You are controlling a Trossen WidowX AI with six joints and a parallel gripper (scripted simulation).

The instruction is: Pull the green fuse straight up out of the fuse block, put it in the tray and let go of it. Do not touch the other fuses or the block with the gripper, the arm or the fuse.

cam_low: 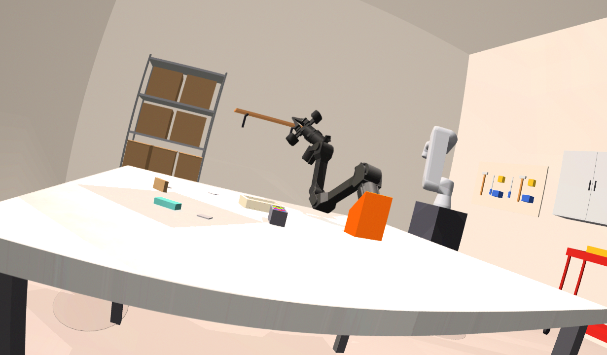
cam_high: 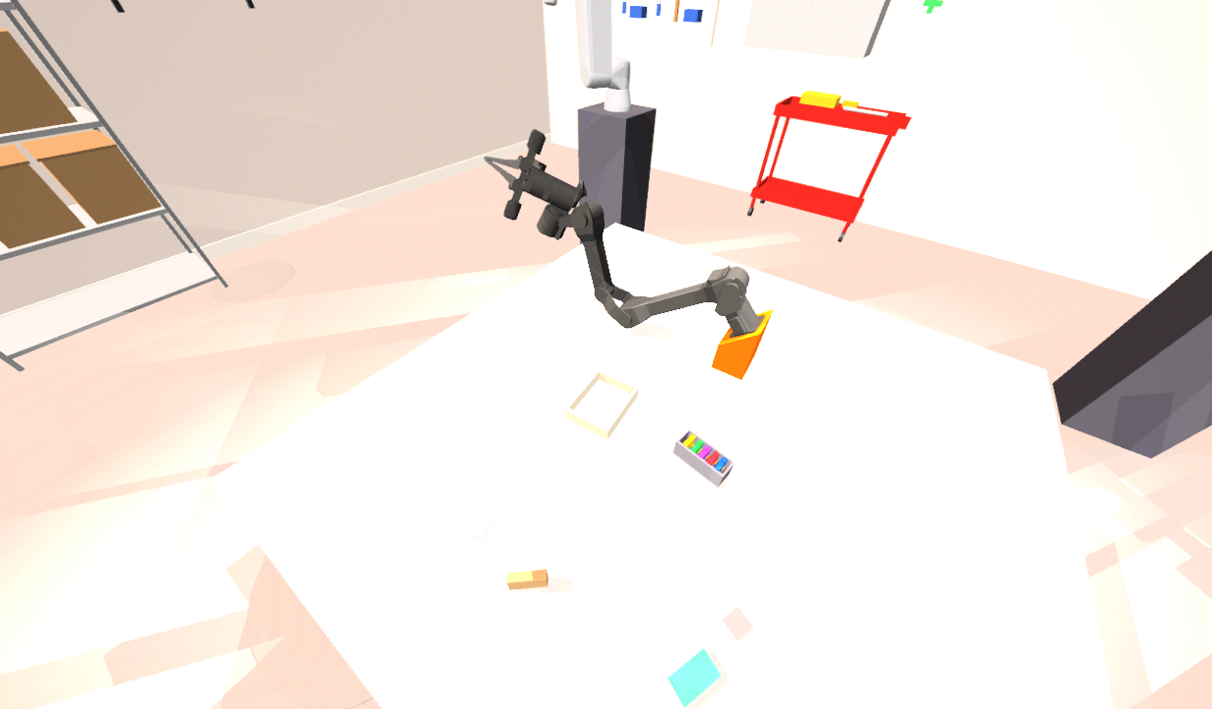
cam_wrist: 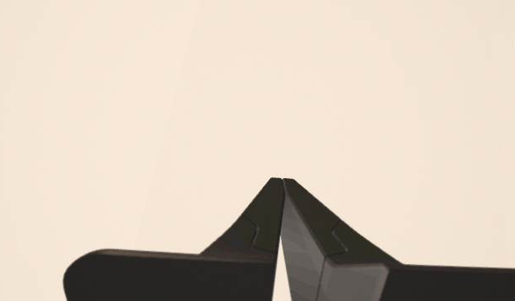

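The green fuse lies 13 cm ahead of my gripper tip, 62 cm to the left of it and 36 cm below it. From my gripper tip the other things lie so: yellow fuse 13 cm ahead, 60 cm to the left, 36 cm below; purple fuse 14 cm ahead, 64 cm to the left, 36 cm below; beige tray 14 cm ahead, 41 cm to the left, 38 cm below.
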